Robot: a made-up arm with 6 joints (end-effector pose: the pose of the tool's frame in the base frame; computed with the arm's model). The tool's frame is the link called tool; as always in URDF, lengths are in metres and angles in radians. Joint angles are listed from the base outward.
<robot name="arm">
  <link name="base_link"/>
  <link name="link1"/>
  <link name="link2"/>
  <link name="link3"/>
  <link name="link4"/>
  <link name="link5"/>
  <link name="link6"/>
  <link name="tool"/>
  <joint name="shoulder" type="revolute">
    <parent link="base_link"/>
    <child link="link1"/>
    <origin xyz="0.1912 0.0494 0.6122"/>
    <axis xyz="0 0 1"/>
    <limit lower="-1.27" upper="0.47" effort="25" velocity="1.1"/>
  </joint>
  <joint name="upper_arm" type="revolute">
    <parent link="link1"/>
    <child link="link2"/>
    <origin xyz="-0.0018 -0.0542 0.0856"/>
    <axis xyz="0 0 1"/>
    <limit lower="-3.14" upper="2.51" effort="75" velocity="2.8"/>
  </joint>
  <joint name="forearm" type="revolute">
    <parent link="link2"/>
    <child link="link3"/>
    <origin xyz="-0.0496 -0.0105 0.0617"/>
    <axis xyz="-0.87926 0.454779 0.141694"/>
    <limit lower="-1.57" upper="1.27" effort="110" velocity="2.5"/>
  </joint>
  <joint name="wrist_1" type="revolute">
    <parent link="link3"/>
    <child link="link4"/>
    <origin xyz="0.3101 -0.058 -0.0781"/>
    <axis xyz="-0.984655 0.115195 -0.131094"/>
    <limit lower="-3.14" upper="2.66" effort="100" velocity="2"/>
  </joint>
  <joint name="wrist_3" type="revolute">
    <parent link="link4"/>
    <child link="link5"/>
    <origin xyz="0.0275 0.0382 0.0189"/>
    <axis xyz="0 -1 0"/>
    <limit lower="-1.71" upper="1" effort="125" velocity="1"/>
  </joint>
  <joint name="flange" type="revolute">
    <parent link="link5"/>
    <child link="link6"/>
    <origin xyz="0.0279 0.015 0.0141"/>
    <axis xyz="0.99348 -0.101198 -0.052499"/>
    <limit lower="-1.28" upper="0.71" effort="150" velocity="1.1"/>
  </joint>
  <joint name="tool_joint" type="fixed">
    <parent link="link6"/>
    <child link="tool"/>
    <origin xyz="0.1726 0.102 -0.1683" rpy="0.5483 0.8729 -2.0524"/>
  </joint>
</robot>
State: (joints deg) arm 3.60 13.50 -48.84 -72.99 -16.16 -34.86
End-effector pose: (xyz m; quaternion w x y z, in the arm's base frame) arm 0.5542 0.1588 0.9638 0.2032 0.6900 0.5705 -0.3963
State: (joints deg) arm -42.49 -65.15 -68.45 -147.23 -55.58 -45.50
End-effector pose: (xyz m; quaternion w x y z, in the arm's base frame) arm -0.0201 -0.0302 0.9494 0.3526 0.8647 -0.3525 0.0608
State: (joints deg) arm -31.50 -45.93 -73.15 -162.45 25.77 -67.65
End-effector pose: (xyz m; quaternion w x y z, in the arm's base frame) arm -0.0220 -0.4562 0.9372 0.2822 -0.8993 -0.1626 -0.2919
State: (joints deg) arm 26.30 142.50 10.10 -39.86 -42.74 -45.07
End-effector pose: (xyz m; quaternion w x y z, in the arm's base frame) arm -0.0707 -0.0059 0.4587 0.8217 -0.1314 0.1473 0.5347
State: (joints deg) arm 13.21 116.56 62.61 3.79 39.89 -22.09
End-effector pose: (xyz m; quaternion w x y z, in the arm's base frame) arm 0.0117 0.4148 0.4136 0.7637 0.4612 0.0334 0.4505
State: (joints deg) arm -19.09 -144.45 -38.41 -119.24 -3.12 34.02
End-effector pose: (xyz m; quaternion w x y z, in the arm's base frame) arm -0.2336 0.1986 0.9664 0.1591 0.8818 -0.3179 0.3099
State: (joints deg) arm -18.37 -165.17 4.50 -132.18 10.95 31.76
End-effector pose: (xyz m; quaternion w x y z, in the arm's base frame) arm -0.2534 0.2382 0.9135 0.0536 -0.7440 0.5425 -0.3864
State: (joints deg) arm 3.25 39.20 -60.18 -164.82 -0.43 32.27
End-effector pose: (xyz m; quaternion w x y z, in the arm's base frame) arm 0.7211 -0.0671 0.7220 0.5075 0.1444 -0.6978 -0.4845
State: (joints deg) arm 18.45 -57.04 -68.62 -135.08 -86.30 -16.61
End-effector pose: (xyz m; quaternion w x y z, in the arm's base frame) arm 0.1500 -0.0941 0.8457 0.5384 0.7562 0.3299 0.1718
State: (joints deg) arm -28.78 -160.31 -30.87 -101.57 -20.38 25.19
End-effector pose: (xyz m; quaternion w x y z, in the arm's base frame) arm -0.1350 0.1743 1.0406 0.0666 -0.8104 0.5719 -0.1082
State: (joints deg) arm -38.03 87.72 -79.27 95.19 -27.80 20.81
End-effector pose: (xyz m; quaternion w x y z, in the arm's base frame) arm 0.5476 0.3259 0.5994 0.3808 0.3457 0.1011 -0.8516
